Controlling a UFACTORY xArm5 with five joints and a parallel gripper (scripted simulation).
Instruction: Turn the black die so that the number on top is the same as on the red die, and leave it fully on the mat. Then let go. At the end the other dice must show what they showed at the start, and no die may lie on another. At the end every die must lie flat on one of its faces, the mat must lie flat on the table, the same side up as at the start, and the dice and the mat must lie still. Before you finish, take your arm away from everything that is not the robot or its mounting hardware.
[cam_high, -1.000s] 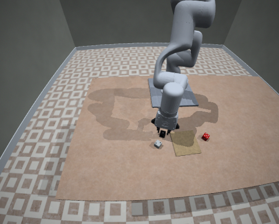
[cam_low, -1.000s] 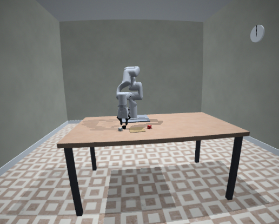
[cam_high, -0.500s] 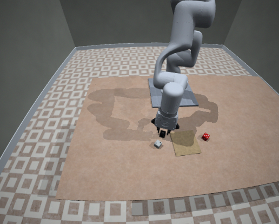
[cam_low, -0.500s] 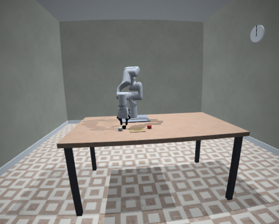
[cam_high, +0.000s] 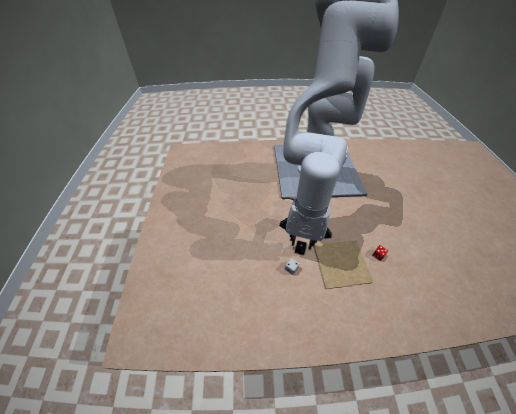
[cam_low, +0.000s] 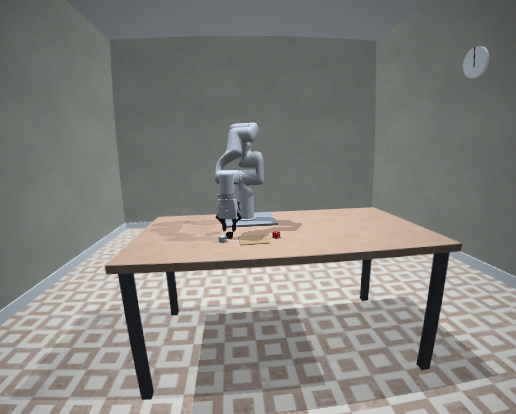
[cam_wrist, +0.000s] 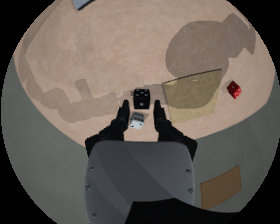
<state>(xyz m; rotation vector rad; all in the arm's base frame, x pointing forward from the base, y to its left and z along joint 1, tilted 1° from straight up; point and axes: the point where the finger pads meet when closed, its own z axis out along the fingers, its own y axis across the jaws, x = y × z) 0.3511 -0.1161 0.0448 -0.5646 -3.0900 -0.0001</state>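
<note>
My hand is 40 mm above the black die. From my hand the other things lie so: grey die (60 mm ahead, 40 mm to the right, 40 mm below); red die (240 mm to the left, 40 mm below, 40 mm ahead); tan mat (120 mm to the left, 60 mm ahead, 50 mm below).
</note>
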